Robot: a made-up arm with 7 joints.
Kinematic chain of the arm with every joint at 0, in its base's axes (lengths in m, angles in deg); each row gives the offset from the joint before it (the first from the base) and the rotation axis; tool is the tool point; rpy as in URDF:
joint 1: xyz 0 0 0.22 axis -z
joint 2: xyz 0 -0.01 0.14 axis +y
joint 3: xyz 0 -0.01 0.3 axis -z
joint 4: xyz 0 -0.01 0.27 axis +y
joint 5: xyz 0 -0.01 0.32 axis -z
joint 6: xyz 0 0 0.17 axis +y
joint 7: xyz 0 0 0.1 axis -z
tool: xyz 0 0 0 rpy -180 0 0
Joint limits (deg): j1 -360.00..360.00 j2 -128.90..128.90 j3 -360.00..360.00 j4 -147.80..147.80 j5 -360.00..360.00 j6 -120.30..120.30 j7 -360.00..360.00
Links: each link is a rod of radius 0.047 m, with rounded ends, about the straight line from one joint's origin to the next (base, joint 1, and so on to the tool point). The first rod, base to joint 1, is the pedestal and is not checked.
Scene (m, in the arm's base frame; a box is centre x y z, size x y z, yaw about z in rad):
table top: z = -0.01
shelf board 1: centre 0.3 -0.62 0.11 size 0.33 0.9 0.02 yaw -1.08
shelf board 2: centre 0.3 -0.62 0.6 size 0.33 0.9 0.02 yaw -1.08
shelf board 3: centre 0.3 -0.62 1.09 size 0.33 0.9 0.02 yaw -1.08
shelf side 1: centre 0.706 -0.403 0.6 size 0.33 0.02 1 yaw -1.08
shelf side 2: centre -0.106 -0.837 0.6 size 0.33 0.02 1 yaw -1.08
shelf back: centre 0.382 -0.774 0.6 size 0.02 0.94 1 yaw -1.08
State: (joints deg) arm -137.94 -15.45 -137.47 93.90 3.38 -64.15 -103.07
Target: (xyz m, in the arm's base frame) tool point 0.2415 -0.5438 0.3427
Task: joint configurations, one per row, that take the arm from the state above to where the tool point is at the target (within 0.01 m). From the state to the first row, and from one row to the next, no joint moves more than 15 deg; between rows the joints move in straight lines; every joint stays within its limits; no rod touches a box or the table.
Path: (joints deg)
1: -137.88 -3.43 -140.90 103.18 4.38 -66.98 -103.07
2: -137.81 8.59 -144.33 112.46 5.39 -69.82 -103.07
3: -137.75 20.62 -147.77 121.75 6.39 -72.65 -103.07
4: -140.25 9.47 -146.13 128.26 6.85 -59.71 -103.07
5: -142.75 -1.68 -144.50 134.77 7.31 -46.76 -103.07
6: -145.25 -12.83 -142.86 141.29 7.77 -33.82 -103.07
7: -147.75 -23.98 -141.23 147.80 8.23 -20.87 -103.07
8: -145.08 -29.81 -143.26 139.73 7.32 -33.68 -103.07
9: -142.40 -35.65 -145.29 131.66 6.41 -46.48 -103.07
10: -139.73 -41.48 -147.32 123.59 5.50 -59.29 -103.07

